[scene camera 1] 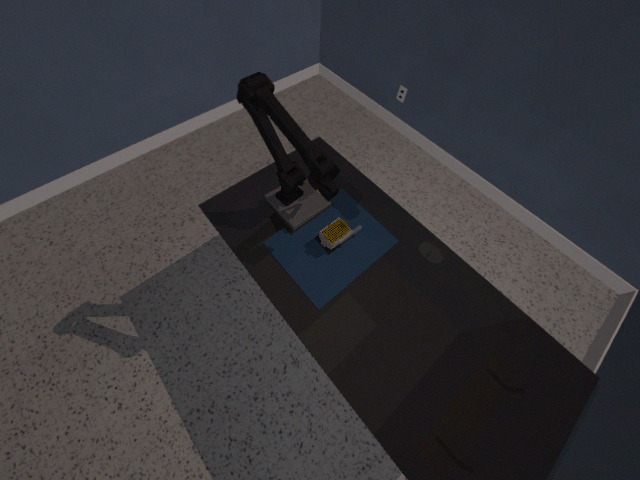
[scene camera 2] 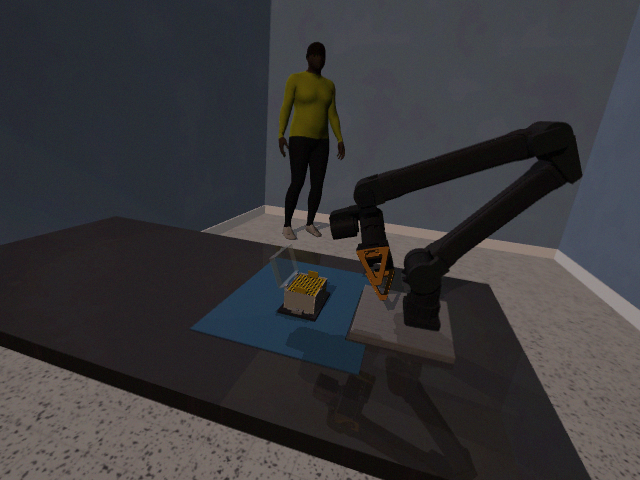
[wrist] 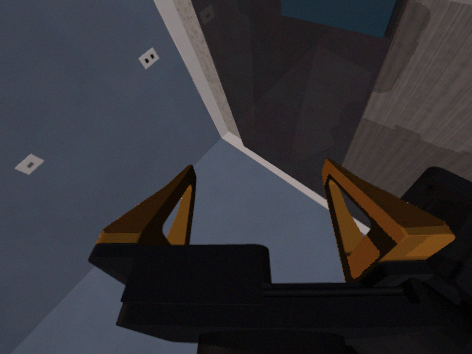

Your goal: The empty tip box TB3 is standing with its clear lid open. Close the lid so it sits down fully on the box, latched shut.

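Places are measured from the arm's base along level axes (x ahead, y left, z up), in metres.
Where they show: gripper, between the fingertips: (scene camera 2: 380, 293) (wrist: 257, 168); arm's base, origin of its link: (scene camera 1: 289, 195) (scene camera 2: 419, 314).
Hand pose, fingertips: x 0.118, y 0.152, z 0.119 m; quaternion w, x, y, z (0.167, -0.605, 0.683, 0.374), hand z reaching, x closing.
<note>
Each offset is from my fingertips to the top centre of the thing. Level surfaces: height alone.
The tip box TB3 {0.078 m down, 0.192 m ahead, 0.151 m right} (scene camera 1: 330, 240) (scene camera 2: 299, 303) is a whitish box with a yellow perforated top, standing upright on a thin dark base on the blue mat {0.144 m down} (scene camera 1: 321, 286) (scene camera 2: 232, 320). Its clear lid {0.009 m up, 0.258 m ahead, 0.157 m right} (scene camera 1: 356, 230) (scene camera 2: 284, 267) stands open, tilted up and back from one long side of the box. My gripper (scene camera 2: 383, 297) (wrist: 257, 168) has orange fingers spread wide, with nothing between them. It hangs on the robot-base side of the box, apart from box and lid. The tip box does not show in the wrist view.
The arm's base stands on a pale wooden board (scene camera 1: 305, 215) (scene camera 2: 398, 343) beside the mat. The dark table {0.147 m down} (scene camera 1: 413, 330) (scene camera 2: 129, 289) carries board and mat. A person (scene camera 2: 310, 108) in a yellow top stands beyond the table. Walls with outlets (scene camera 1: 401, 93) (wrist: 149, 58) surround it.
</note>
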